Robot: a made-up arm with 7 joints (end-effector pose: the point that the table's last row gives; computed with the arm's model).
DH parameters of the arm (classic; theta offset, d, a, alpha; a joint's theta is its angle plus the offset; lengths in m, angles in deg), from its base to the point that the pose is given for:
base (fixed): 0 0.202 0.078 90
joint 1: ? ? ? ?
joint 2: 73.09 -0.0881 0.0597 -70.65
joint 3: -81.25 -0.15 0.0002 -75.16
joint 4: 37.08 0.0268 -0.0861 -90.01
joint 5: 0 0.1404 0.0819 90.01
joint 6: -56.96 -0.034 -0.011 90
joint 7: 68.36 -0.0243 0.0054 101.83
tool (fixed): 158.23 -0.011 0 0
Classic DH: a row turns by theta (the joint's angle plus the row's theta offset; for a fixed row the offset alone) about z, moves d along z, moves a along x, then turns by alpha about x.
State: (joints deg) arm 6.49 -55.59 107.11 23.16 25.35 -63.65 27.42
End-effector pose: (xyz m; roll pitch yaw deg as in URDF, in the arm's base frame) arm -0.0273 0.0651 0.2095 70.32 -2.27 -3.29
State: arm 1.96 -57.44 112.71 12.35 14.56 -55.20 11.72
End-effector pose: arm -0.0608 0.0767 0.2246 62.04 -6.29 19.26
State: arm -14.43 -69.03 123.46 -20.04 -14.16 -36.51 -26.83
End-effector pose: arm -0.1446 0.0696 0.2610 39.74 -5.82 70.05
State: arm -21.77 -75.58 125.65 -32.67 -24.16 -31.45 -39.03
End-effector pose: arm -0.1692 0.0541 0.2801 36.28 -4.43 84.06
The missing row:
joint 1: 88.93 0.1799 -0.0164 93.09
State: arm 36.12 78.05 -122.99 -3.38 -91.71 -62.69 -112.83
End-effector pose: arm 0.1043 -0.4407 0.2224 24.86 10.18 -52.16
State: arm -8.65 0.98 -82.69 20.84 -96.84 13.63 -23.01
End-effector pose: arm 0.0492 -0.3956 0.4187 75.25 -43.37 131.48
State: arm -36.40 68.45 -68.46 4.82 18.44 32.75 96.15
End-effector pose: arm -0.1127 -0.4727 0.3322 112.43 -34.98 48.41
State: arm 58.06 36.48 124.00 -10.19 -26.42 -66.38 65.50
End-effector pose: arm -0.2273 -0.2552 0.1532 -111.57 -38.93 -38.26
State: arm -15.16 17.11 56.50 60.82 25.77 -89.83 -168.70
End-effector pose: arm -0.0179 -0.1144 0.3415 26.99 10.73 -168.40
